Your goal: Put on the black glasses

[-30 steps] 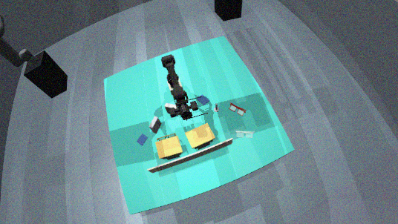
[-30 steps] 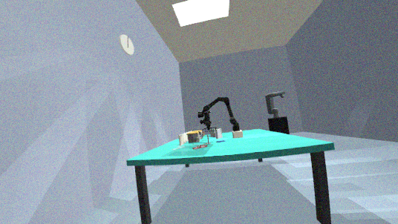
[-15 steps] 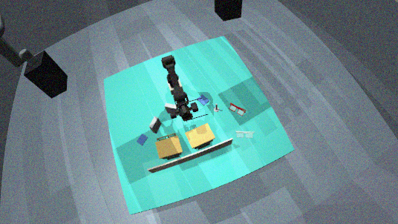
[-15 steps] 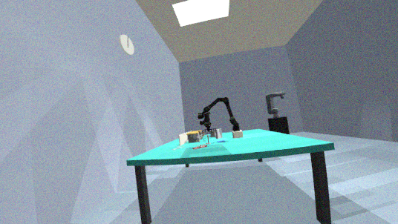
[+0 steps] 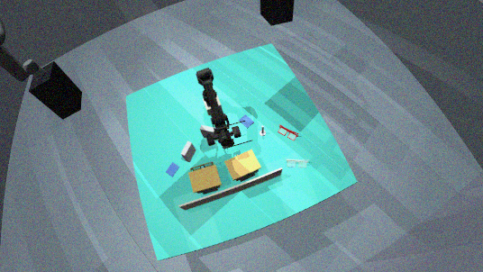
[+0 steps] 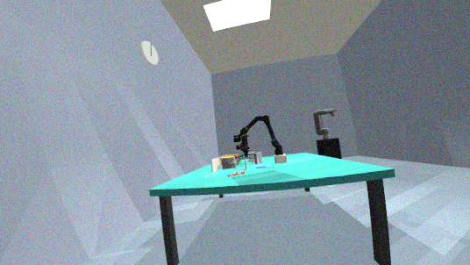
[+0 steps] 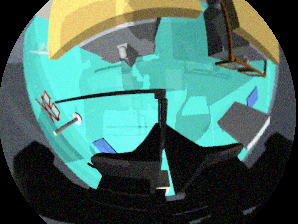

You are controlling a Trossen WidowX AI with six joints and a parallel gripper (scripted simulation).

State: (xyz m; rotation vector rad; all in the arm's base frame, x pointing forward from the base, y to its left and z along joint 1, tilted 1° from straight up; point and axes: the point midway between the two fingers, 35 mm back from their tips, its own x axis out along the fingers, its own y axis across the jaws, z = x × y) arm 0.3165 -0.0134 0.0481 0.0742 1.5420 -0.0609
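My gripper tip is now 60 mm to the right of the black glasses, 20 mm past it and 10 mm below it. Also, from my gripper tip: long bar 270 mm ahead, 70 mm to the right, 30 mm below; white peg 240 mm to the left, 60 mm below, 10 mm behind.
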